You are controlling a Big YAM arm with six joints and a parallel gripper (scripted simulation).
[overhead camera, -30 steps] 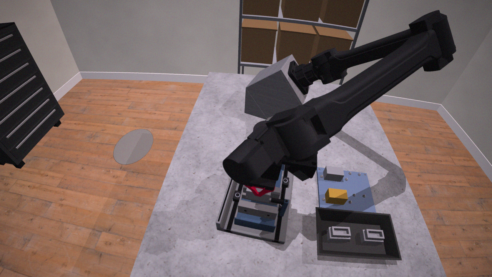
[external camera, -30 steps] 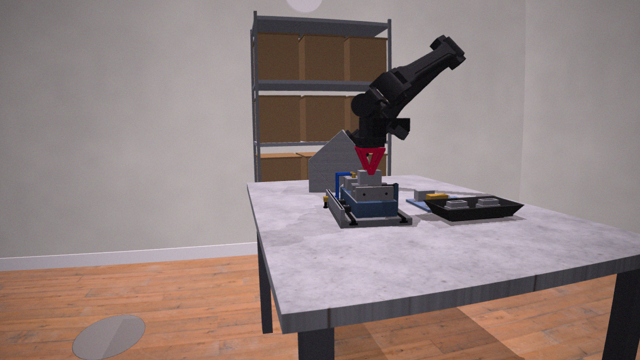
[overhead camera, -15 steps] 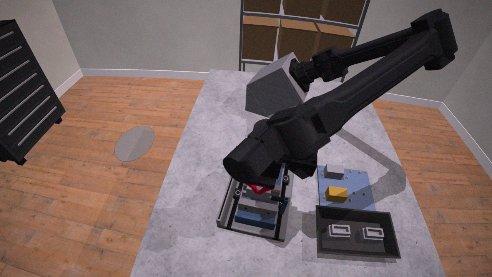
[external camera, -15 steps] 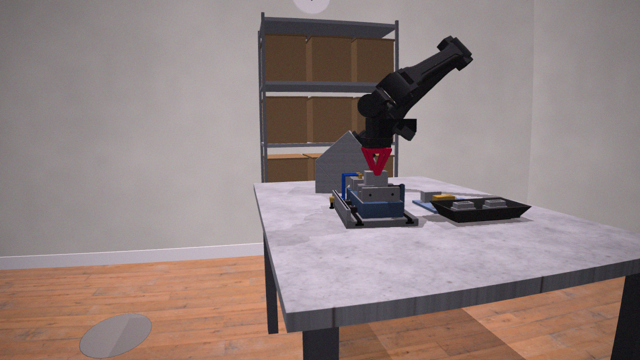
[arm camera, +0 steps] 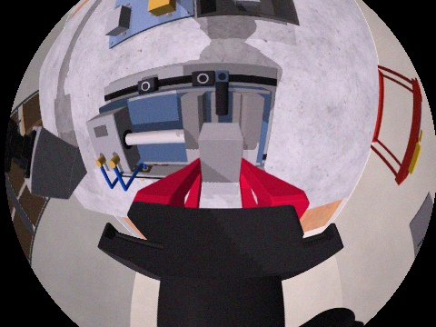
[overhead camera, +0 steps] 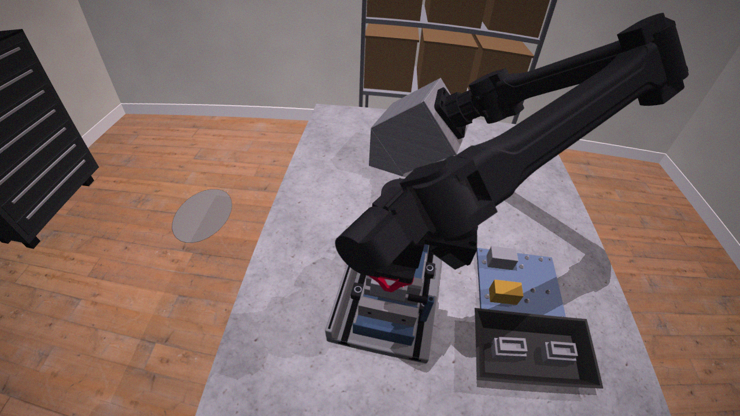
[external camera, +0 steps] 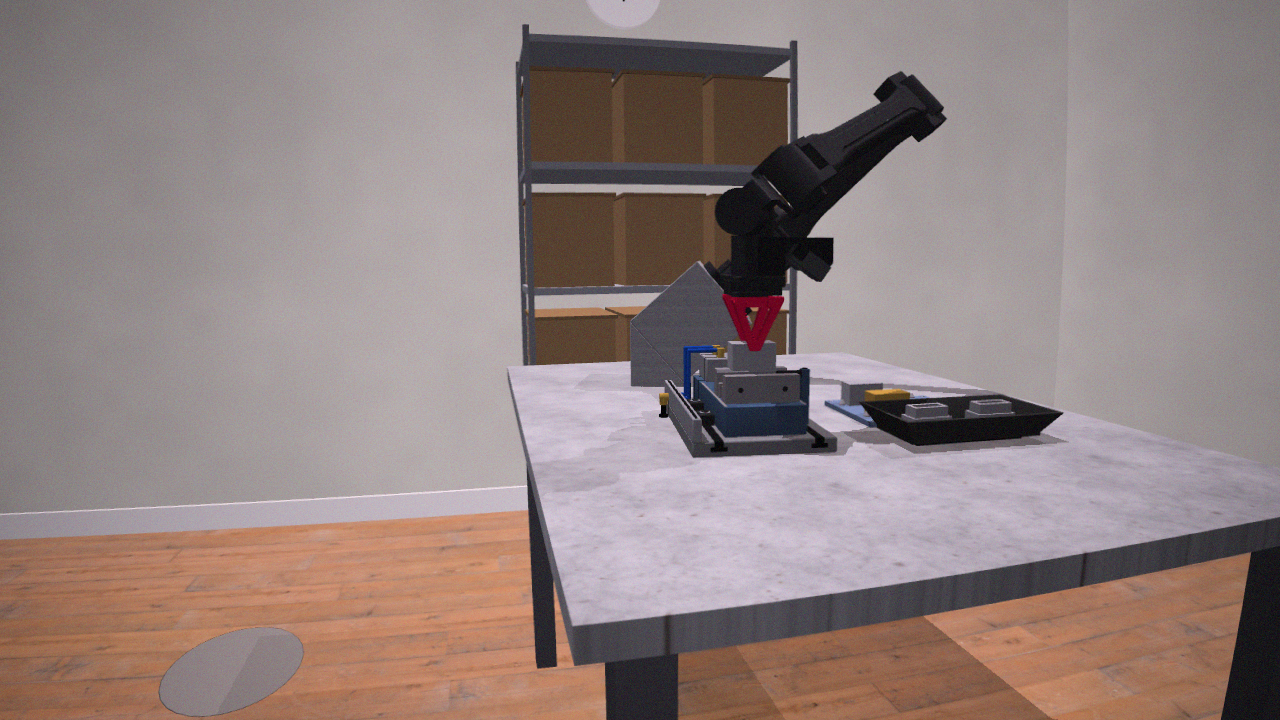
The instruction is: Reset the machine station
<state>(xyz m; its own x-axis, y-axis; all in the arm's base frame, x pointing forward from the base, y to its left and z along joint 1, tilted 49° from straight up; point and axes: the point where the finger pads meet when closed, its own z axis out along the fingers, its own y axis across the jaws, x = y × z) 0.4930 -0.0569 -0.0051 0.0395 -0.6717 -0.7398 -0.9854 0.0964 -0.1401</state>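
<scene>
Right now the work stop rod is 50 mm to the left of my hand and 40 mm below it. Also, from my hand: yellow brass blank (230 mm to the left, 110 mm below, 100 mm behind); blue infeed plate (280 mm to the left, 150 mm behind, 130 mm below).
</scene>
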